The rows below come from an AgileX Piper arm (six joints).
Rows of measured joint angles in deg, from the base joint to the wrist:
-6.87 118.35 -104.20 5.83 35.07 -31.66
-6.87 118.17 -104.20 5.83 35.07 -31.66
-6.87 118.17 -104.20 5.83 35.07 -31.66
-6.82 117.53 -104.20 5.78 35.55 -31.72
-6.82 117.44 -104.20 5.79 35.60 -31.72
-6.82 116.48 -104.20 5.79 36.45 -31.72
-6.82 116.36 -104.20 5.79 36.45 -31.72
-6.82 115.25 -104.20 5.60 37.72 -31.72
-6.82 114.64 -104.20 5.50 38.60 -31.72
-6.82 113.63 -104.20 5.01 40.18 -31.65
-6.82 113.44 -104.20 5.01 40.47 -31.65
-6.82 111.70 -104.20 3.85 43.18 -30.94
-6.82 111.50 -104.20 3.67 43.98 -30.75
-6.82 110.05 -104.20 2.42 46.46 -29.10
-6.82 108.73 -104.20 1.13 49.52 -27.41
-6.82 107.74 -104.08 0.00 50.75 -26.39
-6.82 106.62 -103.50 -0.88 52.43 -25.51
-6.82 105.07 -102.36 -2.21 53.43 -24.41
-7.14 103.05 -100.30 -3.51 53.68 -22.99
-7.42 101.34 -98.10 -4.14 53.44 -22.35
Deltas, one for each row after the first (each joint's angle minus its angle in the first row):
0.00 -0.18 0.00 0.00 0.00 0.00
0.00 -0.18 0.00 0.00 0.00 0.00
0.05 -0.82 0.00 -0.05 0.48 -0.06
0.05 -0.91 0.00 -0.04 0.53 -0.06
0.05 -1.87 0.00 -0.04 1.38 -0.06
0.05 -1.99 0.00 -0.04 1.38 -0.06
0.05 -3.10 0.00 -0.23 2.65 -0.06
0.05 -3.71 0.00 -0.33 3.53 -0.06
0.05 -4.72 0.00 -0.82 5.11 0.01
0.05 -4.91 0.00 -0.82 5.40 0.01
0.05 -6.65 0.00 -1.98 8.11 0.72
0.05 -6.85 0.00 -2.16 8.91 0.91
0.05 -8.30 0.00 -3.41 11.39 2.56
0.05 -9.62 0.00 -4.70 14.45 4.25
0.05 -10.61 0.12 -5.83 15.68 5.27
0.05 -11.73 0.70 -6.71 17.36 6.15
0.05 -13.28 1.84 -8.04 18.36 7.25
-0.27 -15.30 3.90 -9.34 18.61 8.67
-0.55 -17.01 6.10 -9.97 18.37 9.31

